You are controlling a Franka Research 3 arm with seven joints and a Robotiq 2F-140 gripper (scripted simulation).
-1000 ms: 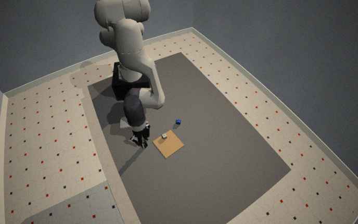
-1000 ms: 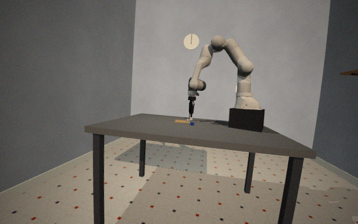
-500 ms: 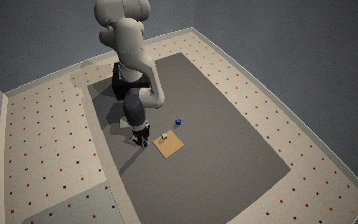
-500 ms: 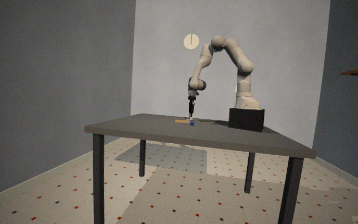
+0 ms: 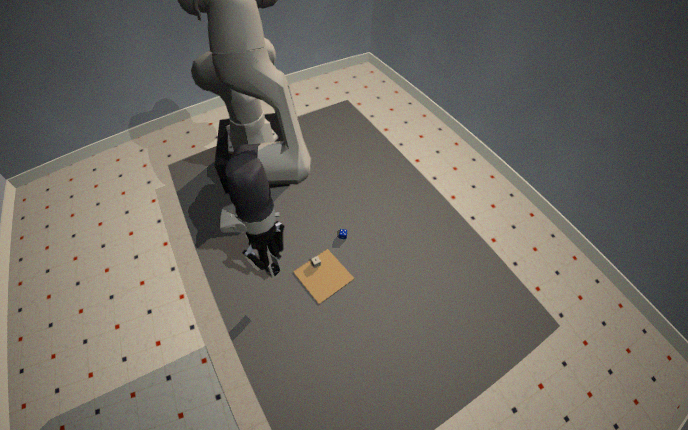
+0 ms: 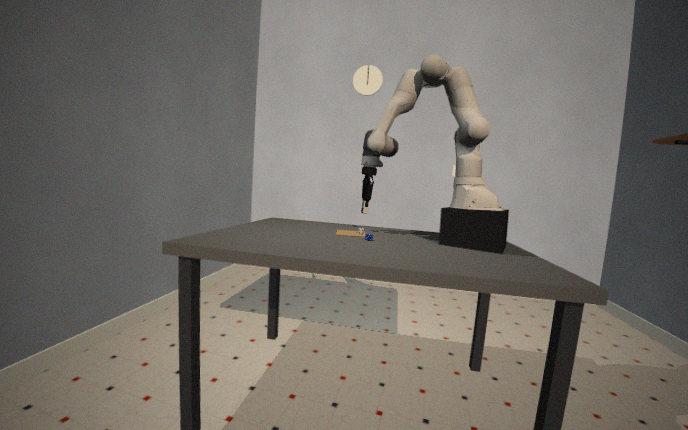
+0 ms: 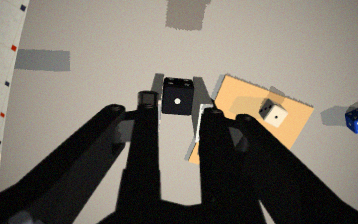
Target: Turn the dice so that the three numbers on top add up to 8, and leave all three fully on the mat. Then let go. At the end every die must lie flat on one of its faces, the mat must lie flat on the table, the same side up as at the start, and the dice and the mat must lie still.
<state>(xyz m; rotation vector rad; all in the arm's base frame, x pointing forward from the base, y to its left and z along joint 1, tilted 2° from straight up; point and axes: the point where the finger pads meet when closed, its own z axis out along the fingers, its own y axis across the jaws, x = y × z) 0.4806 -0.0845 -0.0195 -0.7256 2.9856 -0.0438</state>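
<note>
Now: hand 140 mm to the right of the tan mat, 120 mm above it and 30 mm short of it. Also, from my hand: blue die 260 mm to the left, 110 mm below, 80 mm behind; then black die 20 mm below; then white die 140 mm to the left, 110 mm below, 20 mm behind.
</note>
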